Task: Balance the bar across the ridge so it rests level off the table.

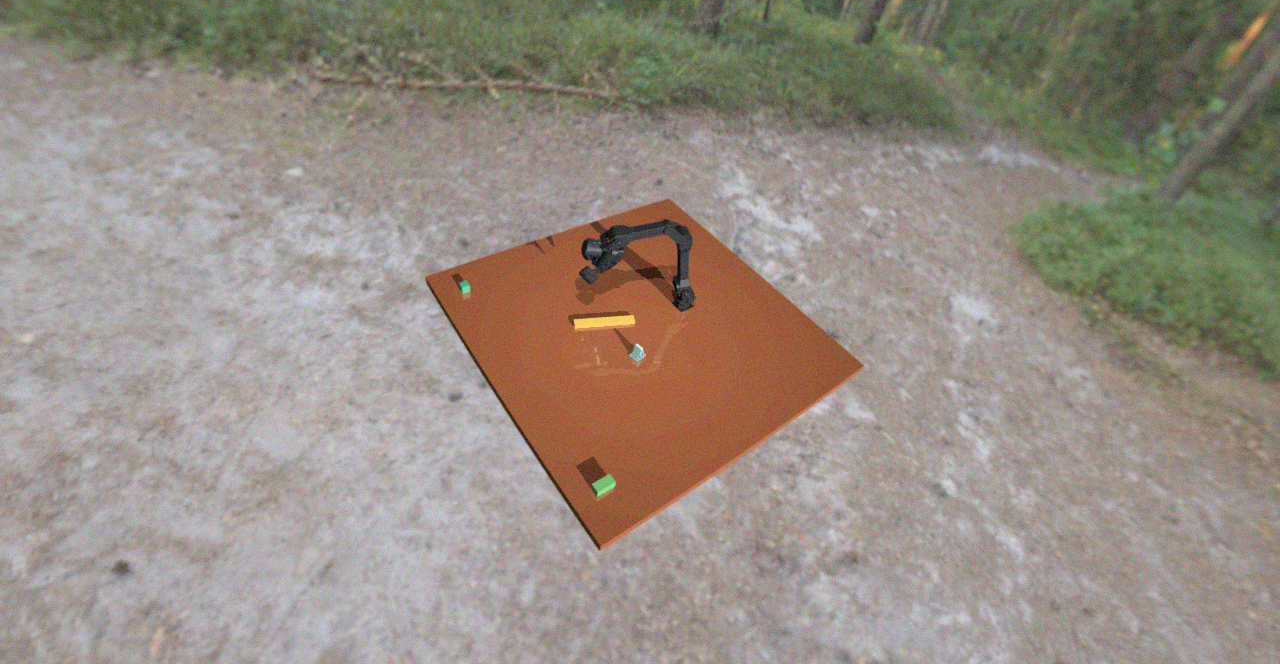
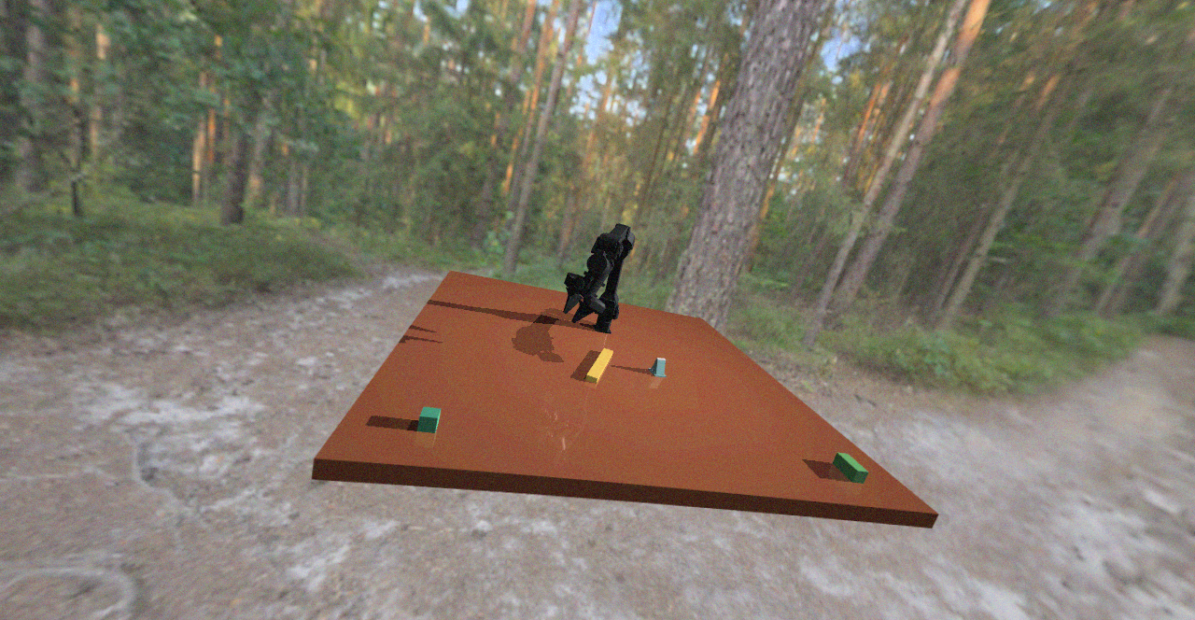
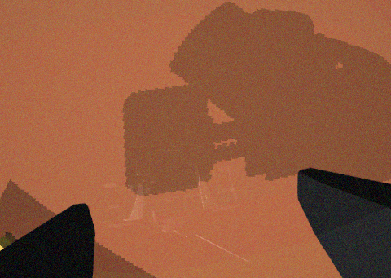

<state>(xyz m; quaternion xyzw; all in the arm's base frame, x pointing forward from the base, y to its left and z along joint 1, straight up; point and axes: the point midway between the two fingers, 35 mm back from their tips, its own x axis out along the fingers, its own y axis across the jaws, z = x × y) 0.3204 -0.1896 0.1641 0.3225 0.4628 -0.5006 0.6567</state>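
The yellow bar lies 2 cm ahead of my gripper tip, 13 cm to the left of it and 12 cm below it. The rest, counted from my gripper tip: green block 42 cm ahead, 70 cm to the left, 12 cm below; then green cube 42 cm ahead, 30 cm to the right, 12 cm below.
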